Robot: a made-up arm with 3 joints.
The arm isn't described. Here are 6 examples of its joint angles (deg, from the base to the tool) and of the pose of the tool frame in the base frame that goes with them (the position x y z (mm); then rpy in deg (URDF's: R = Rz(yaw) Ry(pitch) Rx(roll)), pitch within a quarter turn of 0, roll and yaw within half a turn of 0).
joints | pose
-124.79 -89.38 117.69 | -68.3 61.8 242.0 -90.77 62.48 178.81
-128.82 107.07 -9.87 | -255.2 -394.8 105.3 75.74 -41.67 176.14
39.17 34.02 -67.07 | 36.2 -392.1 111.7 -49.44 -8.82 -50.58
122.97 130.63 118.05 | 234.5 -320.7 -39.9 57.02 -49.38 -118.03
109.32 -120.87 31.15 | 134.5 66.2 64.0 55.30 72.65 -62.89
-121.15 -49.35 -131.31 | 60.3 -53.6 325.1 110.49 15.67 -30.55
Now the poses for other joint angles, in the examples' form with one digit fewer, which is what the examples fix.
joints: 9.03 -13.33 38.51
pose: 59 -199 42 16.0 -1.1 37.3
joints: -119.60 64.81 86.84
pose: -100 -437 231 -104.0 -29.6 29.3
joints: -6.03 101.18 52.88
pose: 57 -410 437 -106.0 45.6 -12.8
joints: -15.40 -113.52 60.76
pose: 40 71 357 152.5 -64.3 -53.4
